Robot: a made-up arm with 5 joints.
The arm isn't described. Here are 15 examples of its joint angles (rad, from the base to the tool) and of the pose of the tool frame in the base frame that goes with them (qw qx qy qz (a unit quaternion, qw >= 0); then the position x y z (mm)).
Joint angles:
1: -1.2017 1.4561 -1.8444 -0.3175 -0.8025
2: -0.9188 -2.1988 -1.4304 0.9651 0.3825
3: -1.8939 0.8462 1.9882 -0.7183 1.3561
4: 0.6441 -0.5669 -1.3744 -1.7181 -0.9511
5: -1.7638 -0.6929 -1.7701 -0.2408 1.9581
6: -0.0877 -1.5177 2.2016 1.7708 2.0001
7: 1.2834 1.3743 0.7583 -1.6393 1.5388
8: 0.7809 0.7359 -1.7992 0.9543 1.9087
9: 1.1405 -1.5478 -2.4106 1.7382 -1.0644
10: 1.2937 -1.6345 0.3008 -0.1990 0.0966
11: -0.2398 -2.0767 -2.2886 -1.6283 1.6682
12: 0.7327 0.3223 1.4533 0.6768 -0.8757
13: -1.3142 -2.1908 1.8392 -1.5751 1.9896
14: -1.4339 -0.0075 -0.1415 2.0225 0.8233
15: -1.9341 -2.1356 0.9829 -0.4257 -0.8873
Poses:
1: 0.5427 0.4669 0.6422 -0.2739 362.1 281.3 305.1
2: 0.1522 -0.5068 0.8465 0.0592 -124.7 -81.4 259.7
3: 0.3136 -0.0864 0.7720 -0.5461 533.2 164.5 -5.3
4: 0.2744 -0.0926 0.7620 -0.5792 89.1 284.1 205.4
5: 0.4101 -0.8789 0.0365 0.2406 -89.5 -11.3 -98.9
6: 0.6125 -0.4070 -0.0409 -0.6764 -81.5 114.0 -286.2
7: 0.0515 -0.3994 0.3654 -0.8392 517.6 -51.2 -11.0
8: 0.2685 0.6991 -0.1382 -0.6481 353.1 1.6 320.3
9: 0.1790 -0.2229 -0.6802 -0.6750 -69.5 303.7 20.6
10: 0.8178 0.1975 -0.3478 0.4138 -140.5 190.7 -216.1
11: 0.1551 0.8536 0.0011 -0.4973 -249.5 -19.8 24.4
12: 0.9711 -0.1337 -0.1590 -0.1171 341.1 201.9 77.4
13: 0.6866 0.2904 -0.5304 0.4037 17.8 -292.7 185.5
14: 0.5572 0.0280 0.3978 0.7284 125.2 -26.4 -207.9
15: 0.1218 0.6979 -0.6165 -0.3436 55.9 63.1 443.7
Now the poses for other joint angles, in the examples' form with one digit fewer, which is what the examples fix.
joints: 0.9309 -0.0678 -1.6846 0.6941 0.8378
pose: 0.585 0.778 0.229 0.012 154 139 282
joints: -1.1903 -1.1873 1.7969 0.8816 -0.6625
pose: 0.032 0.530 0.030 -0.847 17 -172 -43
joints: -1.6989 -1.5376 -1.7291 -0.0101 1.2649
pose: 0.173 -0.899 0.389 0.100 -196 6 126
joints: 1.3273 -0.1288 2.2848 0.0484 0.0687
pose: 0.432 -0.056 -0.809 -0.394 396 170 121
